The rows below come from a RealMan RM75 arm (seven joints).
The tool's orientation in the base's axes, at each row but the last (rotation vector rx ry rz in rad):
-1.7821 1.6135 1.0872
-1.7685 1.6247 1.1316
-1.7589 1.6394 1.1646
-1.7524 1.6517 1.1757
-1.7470 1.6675 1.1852
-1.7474 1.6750 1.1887
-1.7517 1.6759 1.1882
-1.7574 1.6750 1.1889
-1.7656 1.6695 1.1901
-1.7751 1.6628 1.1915
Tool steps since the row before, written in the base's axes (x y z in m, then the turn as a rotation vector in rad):
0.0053 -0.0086 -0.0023 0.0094 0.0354 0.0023
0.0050 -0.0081 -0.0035 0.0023 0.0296 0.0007
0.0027 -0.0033 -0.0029 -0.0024 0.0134 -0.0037
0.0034 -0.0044 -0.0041 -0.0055 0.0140 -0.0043
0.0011 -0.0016 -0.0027 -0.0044 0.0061 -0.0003
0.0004 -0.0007 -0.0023 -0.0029 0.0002 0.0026
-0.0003 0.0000 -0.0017 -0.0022 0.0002 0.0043
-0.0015 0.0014 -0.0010 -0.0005 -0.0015 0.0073
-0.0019 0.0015 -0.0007 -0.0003 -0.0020 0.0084
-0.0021 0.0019 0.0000 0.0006 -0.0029 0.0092
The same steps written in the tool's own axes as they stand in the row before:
0.0067 -0.0040 -0.0068 -0.0225 -0.0150 0.0248
0.0072 -0.0040 -0.0059 -0.0175 -0.0074 0.0228
0.0041 -0.0026 -0.0018 -0.0044 -0.0009 0.0134
0.0056 -0.0034 -0.0023 -0.0040 0.0019 0.0150
0.0030 -0.0014 -0.0001 -0.0028 0.0031 0.0063
0.0022 -0.0008 0.0006 -0.0019 0.0034 -0.0004
0.0014 -0.0001 0.0010 -0.0034 0.0031 -0.0015
0.0001 0.0009 0.0021 -0.0050 0.0025 -0.0050
-0.0001 0.0014 0.0021 -0.0056 0.0027 -0.0060
-0.0009 0.0016 0.0021 -0.0058 0.0022 -0.0074

